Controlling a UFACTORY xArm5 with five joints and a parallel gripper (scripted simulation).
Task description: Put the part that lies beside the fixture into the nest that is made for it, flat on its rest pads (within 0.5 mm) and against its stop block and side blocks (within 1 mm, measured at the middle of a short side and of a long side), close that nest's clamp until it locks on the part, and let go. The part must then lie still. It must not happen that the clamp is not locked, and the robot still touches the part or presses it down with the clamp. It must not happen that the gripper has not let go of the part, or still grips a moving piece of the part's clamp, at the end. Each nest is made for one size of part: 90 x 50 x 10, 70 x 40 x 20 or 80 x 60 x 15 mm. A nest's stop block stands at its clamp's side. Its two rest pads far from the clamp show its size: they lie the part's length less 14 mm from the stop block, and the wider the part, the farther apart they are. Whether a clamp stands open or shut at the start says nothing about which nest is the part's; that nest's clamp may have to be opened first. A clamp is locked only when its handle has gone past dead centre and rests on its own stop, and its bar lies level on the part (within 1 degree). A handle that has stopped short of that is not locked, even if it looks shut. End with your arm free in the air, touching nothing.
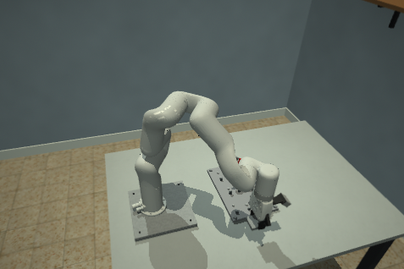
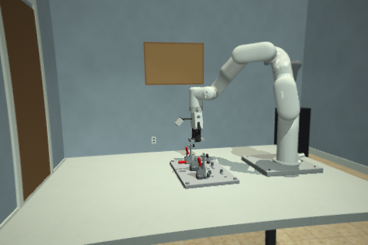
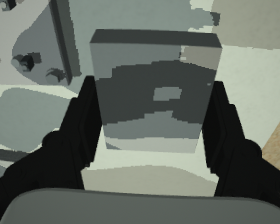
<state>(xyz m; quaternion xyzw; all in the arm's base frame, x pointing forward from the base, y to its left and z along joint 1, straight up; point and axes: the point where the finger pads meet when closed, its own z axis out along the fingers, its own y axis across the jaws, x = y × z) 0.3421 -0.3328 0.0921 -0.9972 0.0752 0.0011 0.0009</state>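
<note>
Right now the grey part is 1 cm below my hand. The rest, counted from my hand: grey fixture plate: 25 cm to the left, 11 cm below, 9 cm ahead.
</note>
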